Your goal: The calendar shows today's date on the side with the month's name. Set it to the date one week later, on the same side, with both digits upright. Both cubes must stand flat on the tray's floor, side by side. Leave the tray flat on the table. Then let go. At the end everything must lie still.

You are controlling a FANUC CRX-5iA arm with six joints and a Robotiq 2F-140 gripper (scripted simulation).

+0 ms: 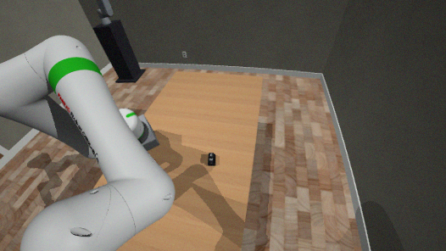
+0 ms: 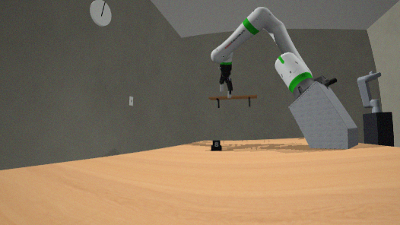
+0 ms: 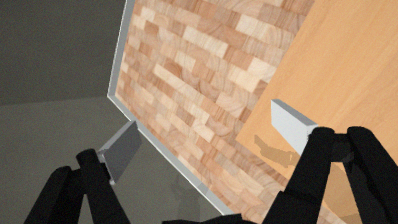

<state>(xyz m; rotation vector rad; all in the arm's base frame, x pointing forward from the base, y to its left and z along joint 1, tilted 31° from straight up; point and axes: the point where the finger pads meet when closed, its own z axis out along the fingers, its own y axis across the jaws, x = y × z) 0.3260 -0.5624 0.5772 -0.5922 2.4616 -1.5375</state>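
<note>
My hand is 20 mm short of the black calendar cube, 720 mm to the right of it and 370 mm above it. The rest, counted from my hand: black cube (10 mm ahead, 750 mm to the left, 370 mm below); black tray (10 mm ahead, 730 mm to the left, 380 mm below).
</note>
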